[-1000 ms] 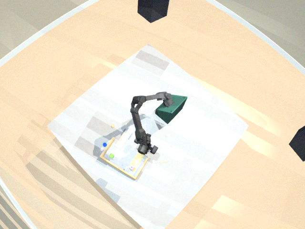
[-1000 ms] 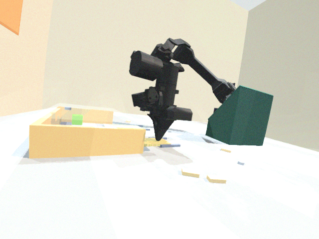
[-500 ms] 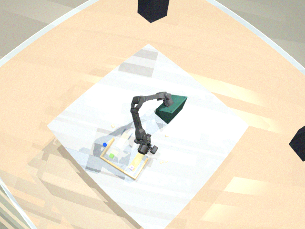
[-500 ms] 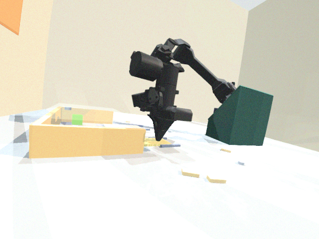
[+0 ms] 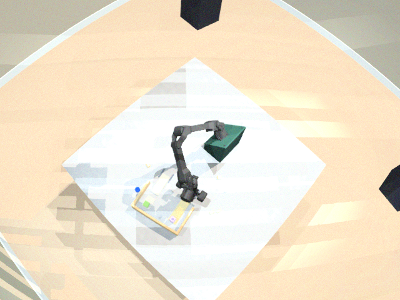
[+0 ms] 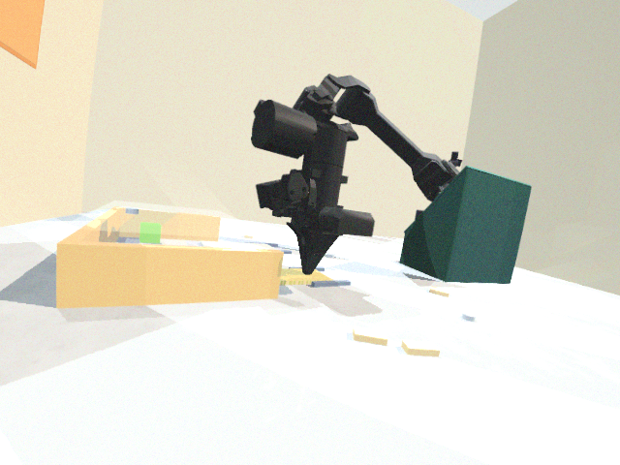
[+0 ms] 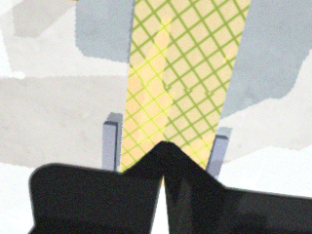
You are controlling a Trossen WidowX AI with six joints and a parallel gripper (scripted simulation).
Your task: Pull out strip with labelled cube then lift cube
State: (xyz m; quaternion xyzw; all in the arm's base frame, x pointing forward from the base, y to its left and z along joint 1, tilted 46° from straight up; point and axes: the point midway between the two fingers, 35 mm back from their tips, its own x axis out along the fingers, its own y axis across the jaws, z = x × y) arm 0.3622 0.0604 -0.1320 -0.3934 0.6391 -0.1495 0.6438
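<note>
The gridded strip is 90 mm ahead of my gripper tip and 30 mm to the left of it. From my gripper tip the other things lie so: purple cube marked r 190 mm ahead, 60 mm to the left, 10 mm above.
</note>
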